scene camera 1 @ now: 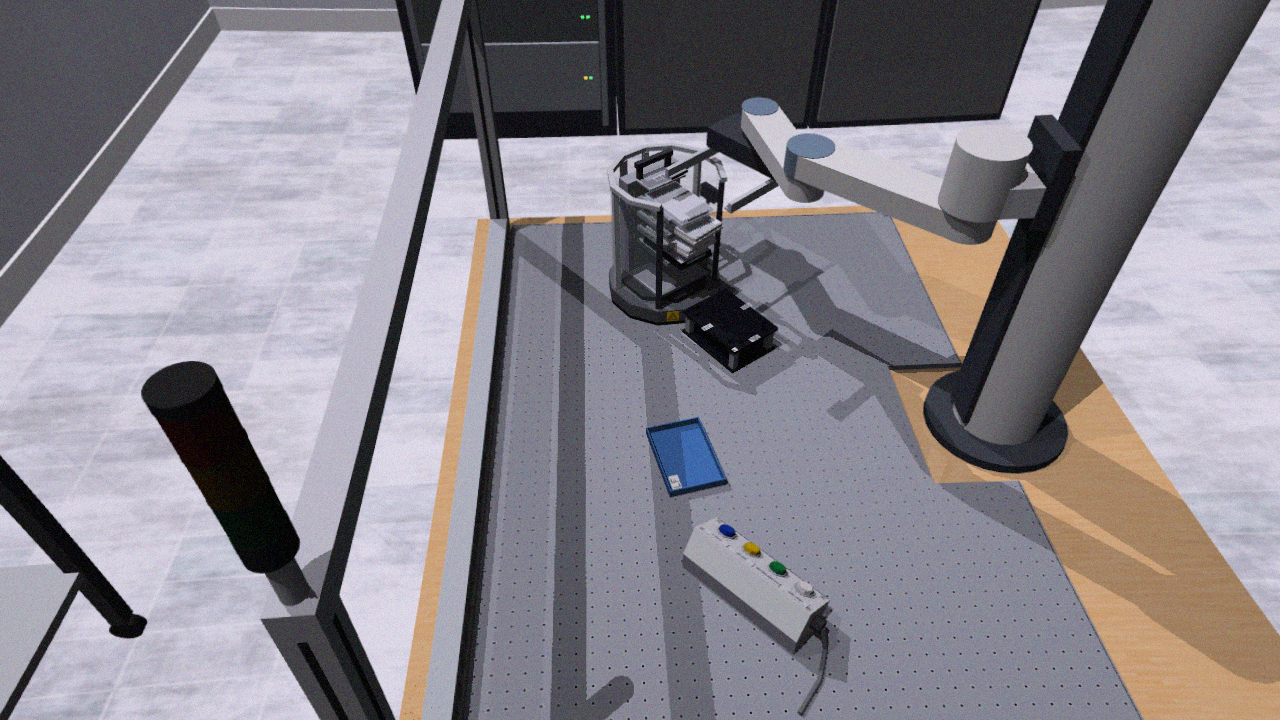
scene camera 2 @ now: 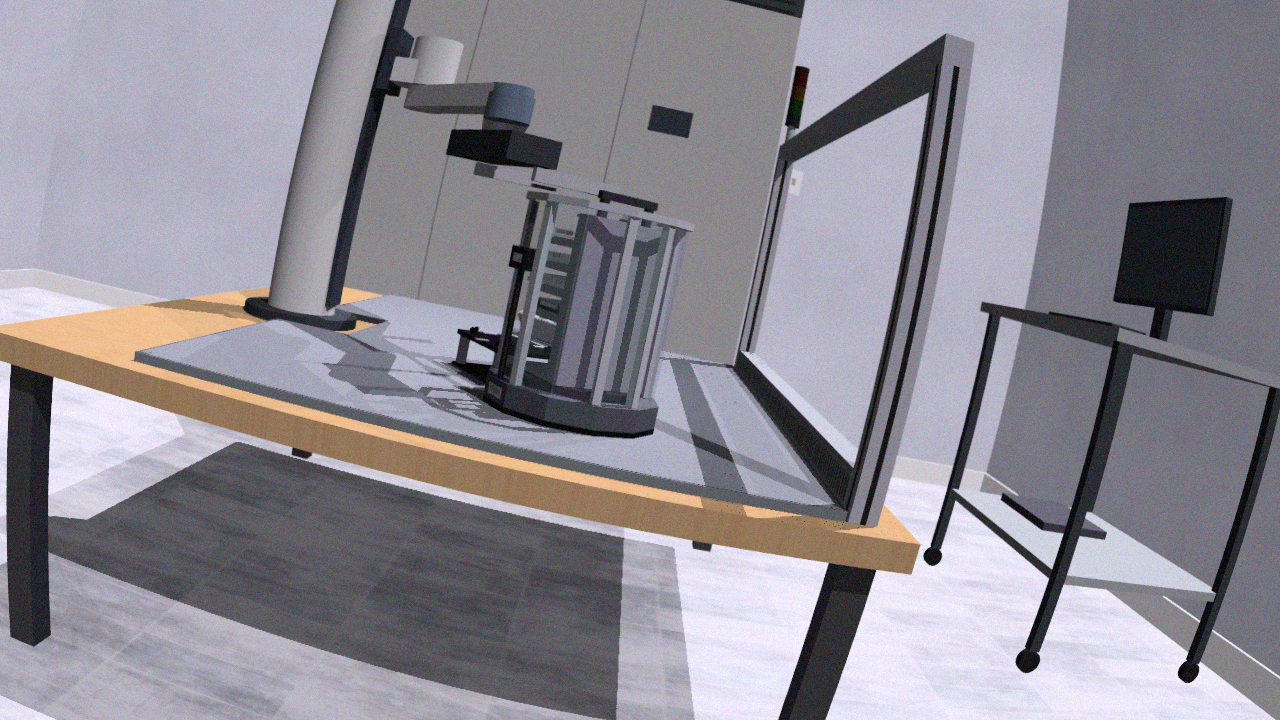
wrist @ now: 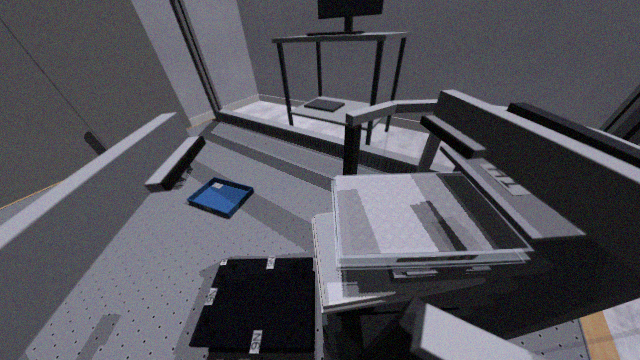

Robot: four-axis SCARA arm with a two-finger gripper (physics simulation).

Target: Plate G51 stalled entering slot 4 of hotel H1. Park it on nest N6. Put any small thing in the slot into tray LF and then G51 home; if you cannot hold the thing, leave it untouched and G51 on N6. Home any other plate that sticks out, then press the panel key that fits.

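Observation:
Hotel H1 stands at the mat's back. A clear-lidded plate, apparently G51, sticks out of its open front, high up; its label is unreadable here. A lower pale plate also sticks out beneath. My gripper is open and empty at the hotel's top, its fingers apart on both sides of the upper plate in the wrist view. Nest N6 is black, before the hotel, bearing no plate. Blue tray LF holds no visible object. Any small thing in slot 4 is hidden.
The key panel with blue, yellow, green and white keys lies beyond the tray from the hotel. The arm's column rises beside the mat. A framed screen runs along the opposite edge. The hotel has dark front posts.

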